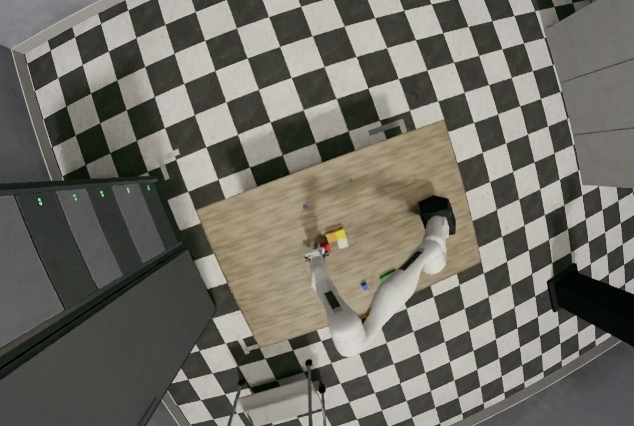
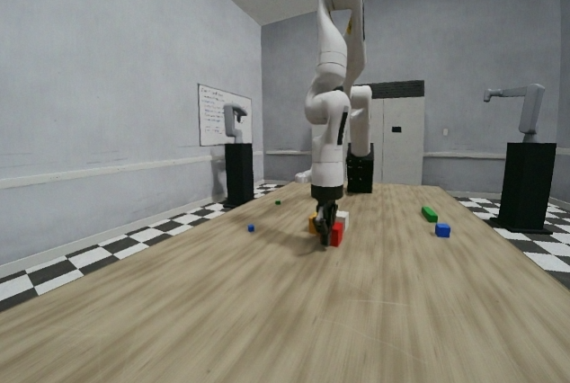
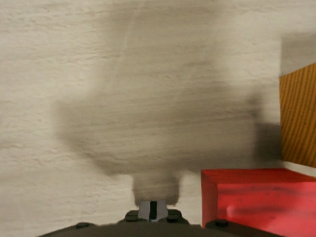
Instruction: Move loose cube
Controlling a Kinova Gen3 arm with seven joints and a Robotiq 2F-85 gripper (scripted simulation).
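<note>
My hand is 50 mm past the red cube, 10 mm to the right of it and 10 mm above it. Also, from my hand: green block 330 mm to the left, 310 mm behind, 20 mm below.
</note>
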